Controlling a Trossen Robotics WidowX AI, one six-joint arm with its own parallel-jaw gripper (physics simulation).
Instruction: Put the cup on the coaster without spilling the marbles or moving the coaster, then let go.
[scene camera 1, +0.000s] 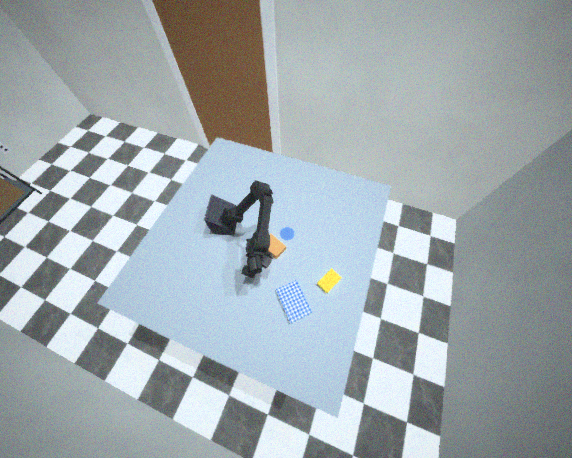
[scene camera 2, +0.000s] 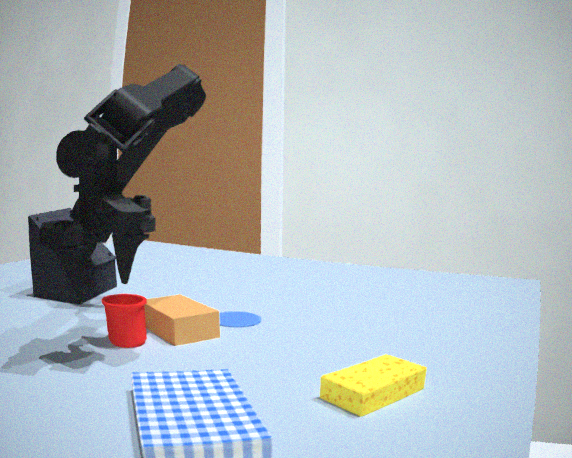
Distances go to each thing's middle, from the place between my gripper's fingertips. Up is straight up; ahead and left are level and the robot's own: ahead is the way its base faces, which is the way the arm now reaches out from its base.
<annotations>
Now: the red cup (scene camera 2: 125, 314) 6 cm below my hand, 5 cm to the left of it and 1 cm behind it. The rest, counted from my hand: wooden block (scene camera 2: 179, 320): 14 cm to the left, 7 cm below.
</annotations>
